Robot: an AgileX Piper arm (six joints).
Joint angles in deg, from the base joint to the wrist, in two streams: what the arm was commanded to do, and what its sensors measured. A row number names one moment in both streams.
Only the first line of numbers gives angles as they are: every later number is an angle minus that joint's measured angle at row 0.
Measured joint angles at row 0:
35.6, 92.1, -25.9, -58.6, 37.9, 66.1
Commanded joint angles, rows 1 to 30:
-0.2, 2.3, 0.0, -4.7, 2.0, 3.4
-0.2, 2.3, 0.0, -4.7, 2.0, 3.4
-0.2, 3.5, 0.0, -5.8, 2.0, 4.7
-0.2, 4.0, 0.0, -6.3, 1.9, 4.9
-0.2, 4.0, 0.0, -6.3, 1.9, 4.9
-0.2, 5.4, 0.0, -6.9, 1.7, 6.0
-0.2, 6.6, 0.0, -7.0, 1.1, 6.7
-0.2, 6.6, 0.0, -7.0, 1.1, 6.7
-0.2, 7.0, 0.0, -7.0, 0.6, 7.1
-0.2, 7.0, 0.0, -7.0, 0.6, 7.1
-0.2, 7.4, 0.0, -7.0, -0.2, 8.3
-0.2, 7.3, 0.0, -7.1, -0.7, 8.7
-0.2, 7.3, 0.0, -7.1, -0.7, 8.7
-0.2, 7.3, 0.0, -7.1, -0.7, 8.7
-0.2, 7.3, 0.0, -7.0, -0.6, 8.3
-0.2, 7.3, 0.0, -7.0, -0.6, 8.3
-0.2, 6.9, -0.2, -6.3, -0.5, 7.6
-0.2, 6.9, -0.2, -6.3, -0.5, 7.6
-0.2, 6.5, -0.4, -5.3, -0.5, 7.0
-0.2, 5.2, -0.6, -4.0, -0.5, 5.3
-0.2, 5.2, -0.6, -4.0, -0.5, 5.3
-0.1, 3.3, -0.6, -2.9, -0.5, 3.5
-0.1, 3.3, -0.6, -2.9, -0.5, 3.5
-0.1, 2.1, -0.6, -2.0, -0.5, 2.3
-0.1, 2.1, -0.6, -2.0, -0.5, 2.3
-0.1, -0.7, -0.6, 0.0, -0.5, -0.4
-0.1, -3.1, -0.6, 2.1, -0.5, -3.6
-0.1, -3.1, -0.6, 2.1, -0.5, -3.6
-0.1, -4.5, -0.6, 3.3, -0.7, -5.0
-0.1, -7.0, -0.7, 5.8, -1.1, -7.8
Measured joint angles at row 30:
0.0, -3.7, -0.2, 2.6, -1.2, -3.1
